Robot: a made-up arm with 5 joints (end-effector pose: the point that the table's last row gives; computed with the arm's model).
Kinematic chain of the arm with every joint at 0, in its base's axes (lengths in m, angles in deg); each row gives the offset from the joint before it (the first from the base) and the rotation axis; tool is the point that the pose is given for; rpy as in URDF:
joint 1: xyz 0 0 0.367 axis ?
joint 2: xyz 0 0 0 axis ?
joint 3: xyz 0.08 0 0.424 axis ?
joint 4: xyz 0.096 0 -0.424 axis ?
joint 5: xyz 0.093 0 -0.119 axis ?
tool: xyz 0 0 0 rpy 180 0 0
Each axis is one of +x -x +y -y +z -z.
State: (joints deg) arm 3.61 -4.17 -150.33 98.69 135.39
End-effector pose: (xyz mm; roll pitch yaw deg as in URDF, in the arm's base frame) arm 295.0 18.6 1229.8 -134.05 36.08 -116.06
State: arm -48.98 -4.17 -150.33 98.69 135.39
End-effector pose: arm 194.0 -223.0 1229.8 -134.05 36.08 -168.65
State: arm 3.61 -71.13 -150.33 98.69 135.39
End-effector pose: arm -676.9 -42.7 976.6 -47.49 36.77 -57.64
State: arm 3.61 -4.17 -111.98 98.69 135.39
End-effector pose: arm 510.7 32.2 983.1 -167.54 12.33 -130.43
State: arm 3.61 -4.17 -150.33 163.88 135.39
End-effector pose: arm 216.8 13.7 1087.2 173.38 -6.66 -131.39
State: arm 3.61 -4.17 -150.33 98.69 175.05
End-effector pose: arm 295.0 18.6 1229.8 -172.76 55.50 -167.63
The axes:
joint 1: +z
joint 2: +y
joint 3: +y
joint 4: +y
joint 5: -z

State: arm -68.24 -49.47 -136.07 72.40 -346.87
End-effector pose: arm -123.8 310.1 1248.4 -27.99 -63.57 142.45
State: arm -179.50 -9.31 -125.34 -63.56 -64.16
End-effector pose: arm -119.0 -1.0 1248.6 -16.49 7.83 -64.80
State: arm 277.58 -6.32 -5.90 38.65 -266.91
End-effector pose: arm 32.5 -244.6 255.2 153.60 -1.37 -175.19
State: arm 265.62 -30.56 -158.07 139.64 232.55
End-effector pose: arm 11.8 154.0 1169.7 137.61 27.31 22.30
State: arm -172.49 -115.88 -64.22 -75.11 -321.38
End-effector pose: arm 646.3 85.2 618.2 67.07 49.06 79.79
